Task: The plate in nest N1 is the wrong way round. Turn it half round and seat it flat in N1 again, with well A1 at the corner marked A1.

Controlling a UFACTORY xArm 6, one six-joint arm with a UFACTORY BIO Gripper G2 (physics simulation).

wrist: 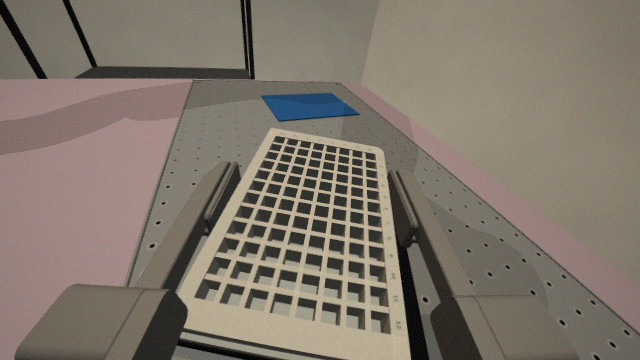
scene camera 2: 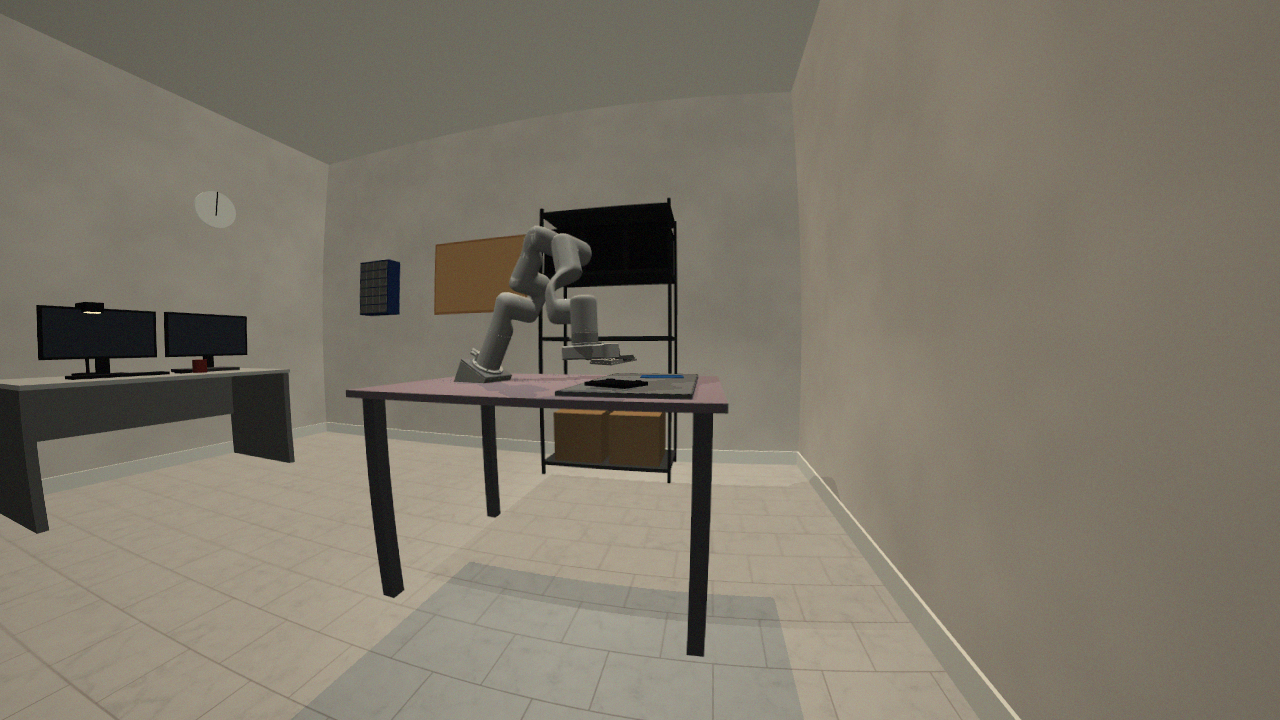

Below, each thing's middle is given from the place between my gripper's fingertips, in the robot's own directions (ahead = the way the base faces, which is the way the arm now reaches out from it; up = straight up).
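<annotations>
White well plate point(wrist: 304, 253): my hand 2 cm to the left of it, 1 cm past it. Flat blue item point(wrist: 289, 107): 8 cm below my hand, 32 cm to the left, 13 cm ahead.
</annotations>
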